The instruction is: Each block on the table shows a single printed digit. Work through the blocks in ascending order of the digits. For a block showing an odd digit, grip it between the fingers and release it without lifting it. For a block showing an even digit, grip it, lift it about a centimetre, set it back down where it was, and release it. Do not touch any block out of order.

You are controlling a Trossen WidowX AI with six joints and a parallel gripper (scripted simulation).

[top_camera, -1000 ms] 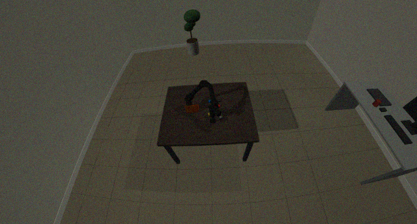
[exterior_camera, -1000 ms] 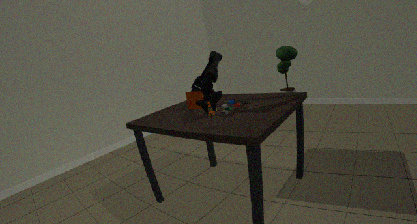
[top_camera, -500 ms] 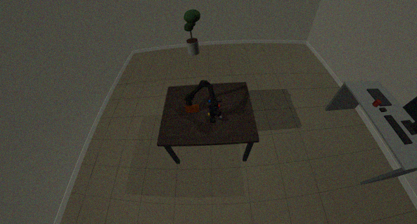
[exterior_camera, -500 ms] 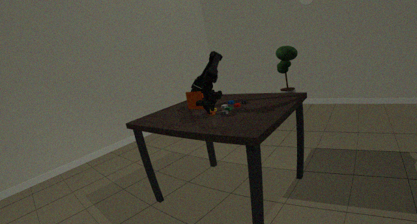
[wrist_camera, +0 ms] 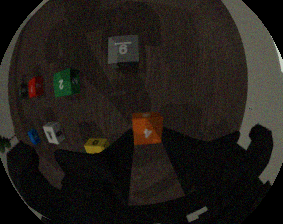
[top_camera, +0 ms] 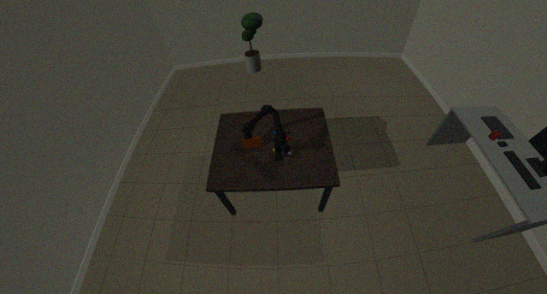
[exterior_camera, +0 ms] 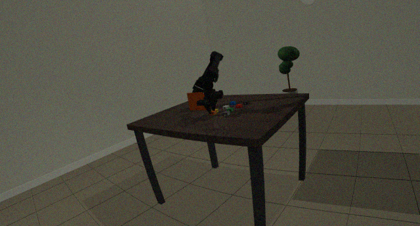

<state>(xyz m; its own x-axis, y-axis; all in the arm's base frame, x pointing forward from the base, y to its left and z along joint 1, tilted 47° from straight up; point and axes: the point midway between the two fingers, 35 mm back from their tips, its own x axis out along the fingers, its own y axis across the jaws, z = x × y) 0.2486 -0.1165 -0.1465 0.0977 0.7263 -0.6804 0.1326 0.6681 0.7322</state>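
My gripper tip is now 10 mm short of the white block, 160 mm to the right of it and 10 mm above it. Round my gripper tip: yellow block (30 mm behind, 80 mm to the left, 10 mm below); orange block (right at my gripper tip); grey block (90 mm ahead, 10 mm to the left, 10 mm below).
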